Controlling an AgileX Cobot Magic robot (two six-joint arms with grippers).
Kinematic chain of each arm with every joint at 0, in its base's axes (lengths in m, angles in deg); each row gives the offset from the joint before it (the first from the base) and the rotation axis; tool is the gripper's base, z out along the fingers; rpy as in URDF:
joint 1: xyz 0 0 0.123 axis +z
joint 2: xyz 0 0 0 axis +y
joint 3: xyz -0.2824 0 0.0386 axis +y
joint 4: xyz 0.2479 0 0.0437 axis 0.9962 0 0.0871
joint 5: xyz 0 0 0 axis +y
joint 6: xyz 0.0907 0 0.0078 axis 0.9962 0 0.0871
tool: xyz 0 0 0 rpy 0 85 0
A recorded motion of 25 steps. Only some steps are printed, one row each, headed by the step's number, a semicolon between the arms.
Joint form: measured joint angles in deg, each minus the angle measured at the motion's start. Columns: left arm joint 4, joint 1, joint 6, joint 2, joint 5, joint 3; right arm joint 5, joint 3, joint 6, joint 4, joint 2, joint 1.
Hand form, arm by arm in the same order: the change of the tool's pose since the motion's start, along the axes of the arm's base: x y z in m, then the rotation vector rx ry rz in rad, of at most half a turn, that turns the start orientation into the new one. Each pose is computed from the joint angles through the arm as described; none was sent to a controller.
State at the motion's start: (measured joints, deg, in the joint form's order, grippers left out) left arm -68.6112 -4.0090 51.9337 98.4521 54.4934 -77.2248; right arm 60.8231 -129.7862 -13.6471 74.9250 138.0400 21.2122
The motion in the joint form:
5: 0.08 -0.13 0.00 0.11 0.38 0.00; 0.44 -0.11 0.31 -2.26 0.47 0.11
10: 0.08 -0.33 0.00 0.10 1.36 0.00; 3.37 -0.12 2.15 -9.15 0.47 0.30
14: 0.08 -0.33 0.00 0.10 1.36 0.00; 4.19 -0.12 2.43 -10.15 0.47 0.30
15: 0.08 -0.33 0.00 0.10 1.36 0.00; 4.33 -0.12 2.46 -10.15 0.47 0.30
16: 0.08 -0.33 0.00 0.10 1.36 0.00; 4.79 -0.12 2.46 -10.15 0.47 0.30
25: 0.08 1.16 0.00 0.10 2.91 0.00; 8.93 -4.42 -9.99 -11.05 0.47 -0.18
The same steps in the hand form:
5: -0.0004 -0.0011 -0.0008 -0.0001 0.0044 -0.0086; 0.0001 0.0005 -0.0069 -0.0386 -0.0011 0.0102
10: -0.0022 -0.0031 -0.0007 -0.0041 0.0107 -0.0274; -0.0047 -0.0010 -0.0164 -0.1507 0.0026 0.0579
14: -0.0022 -0.0031 -0.0007 -0.0041 0.0107 -0.0274; -0.0058 -0.0016 -0.0178 -0.1679 0.0061 0.0703
15: -0.0022 -0.0031 -0.0007 -0.0041 0.0107 -0.0274; -0.0061 -0.0016 -0.0179 -0.1680 0.0074 0.0724
16: -0.0022 -0.0031 -0.0007 -0.0041 0.0107 -0.0274; -0.0068 -0.0016 -0.0180 -0.1688 0.0102 0.0799
25: -0.0019 0.0052 -0.0006 -0.0107 0.0210 -0.0255; -0.0094 -0.0055 0.0013 -0.1846 -0.2453 0.2048

